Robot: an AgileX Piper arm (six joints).
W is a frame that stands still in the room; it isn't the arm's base.
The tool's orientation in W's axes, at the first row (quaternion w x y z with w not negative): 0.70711 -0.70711 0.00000 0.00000
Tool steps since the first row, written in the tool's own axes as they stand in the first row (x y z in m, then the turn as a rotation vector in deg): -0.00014 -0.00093 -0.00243 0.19 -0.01 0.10; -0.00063 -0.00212 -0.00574 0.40 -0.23 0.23; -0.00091 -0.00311 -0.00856 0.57 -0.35 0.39; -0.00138 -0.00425 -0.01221 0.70 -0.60 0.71; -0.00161 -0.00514 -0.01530 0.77 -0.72 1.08; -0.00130 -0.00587 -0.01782 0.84 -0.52 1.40; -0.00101 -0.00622 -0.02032 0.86 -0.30 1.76; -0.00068 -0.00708 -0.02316 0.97 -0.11 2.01; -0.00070 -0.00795 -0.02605 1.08 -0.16 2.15; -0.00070 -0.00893 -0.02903 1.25 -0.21 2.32; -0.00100 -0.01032 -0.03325 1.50 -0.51 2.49
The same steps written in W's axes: -0.00014 -0.00243 0.00093 0.19 0.10 0.01; -0.00063 -0.00574 0.00212 0.40 0.23 0.23; -0.00091 -0.00856 0.00311 0.57 0.39 0.35; -0.00138 -0.01221 0.00425 0.70 0.71 0.60; -0.00161 -0.01530 0.00514 0.77 1.08 0.72; -0.00130 -0.01782 0.00587 0.84 1.40 0.52; -0.00101 -0.02032 0.00622 0.86 1.76 0.30; -0.00068 -0.02316 0.00708 0.97 2.01 0.11; -0.00070 -0.02605 0.00795 1.08 2.15 0.16; -0.00070 -0.02903 0.00893 1.25 2.32 0.21; -0.00100 -0.03325 0.01032 1.50 2.49 0.51
